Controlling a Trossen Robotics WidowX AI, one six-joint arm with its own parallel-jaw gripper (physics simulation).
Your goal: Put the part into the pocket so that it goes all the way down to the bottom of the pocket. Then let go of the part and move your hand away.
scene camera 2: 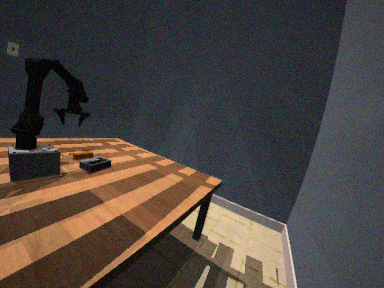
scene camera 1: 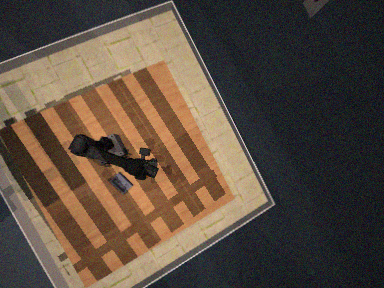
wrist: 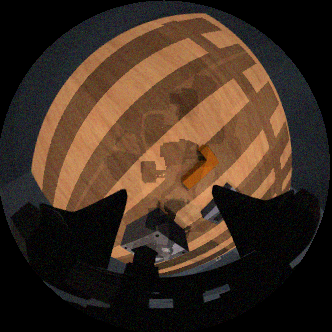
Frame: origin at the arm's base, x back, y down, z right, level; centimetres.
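Seen in the pictures: gripper, fingertip midpoint: [scene camera 2: 71, 125] [wrist: 170, 191]; arm's base, origin of the base link: [scene camera 2: 25, 147] [scene camera 1: 107, 144] [wrist: 144, 251].
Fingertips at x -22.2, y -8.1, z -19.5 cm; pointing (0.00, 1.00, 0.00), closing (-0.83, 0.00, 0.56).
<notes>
Pixels of each thing's middle, then the offset from my fingertips to it. Level surfaces: height alone.
- orange L-shaped part, body centre: [wrist: 196, 166] [scene camera 2: 82, 154] dz +7.4, dx -5.3, dy +17.1 cm
- dark grey block with the pocket, body centre: [wrist: 222, 204] [scene camera 2: 96, 163] [scene camera 1: 121, 183] dz +25.9, dx -6.7, dy +16.8 cm
- wooden table, its level: dy +18.6 cm
The orange L-shaped part [scene camera 2: 83, 155] [wrist: 197, 174] lies flat on the table; the arm hides it in the top-down scene view. The dark grey block with the pocket [scene camera 1: 128, 188] [scene camera 2: 96, 167] [wrist: 209, 213] sits near the part; a finger partly covers it in the wrist view. My gripper [scene camera 1: 145, 161] [scene camera 2: 72, 124] [wrist: 170, 191] is open and empty, pointing down high above the table. In the wrist view the part is ahead of the fingertips and right of centre, apart from both fingers.
The arm's grey base box [scene camera 1: 118, 144] [scene camera 2: 35, 165] [wrist: 159, 248] stands on the table beside the block and part. The wooden table [scene camera 1: 165, 75] [scene camera 2: 200, 182] [wrist: 125, 70] carries dark striped shadows. Its edge and a leg [scene camera 2: 202, 220] show in the second scene view.
</notes>
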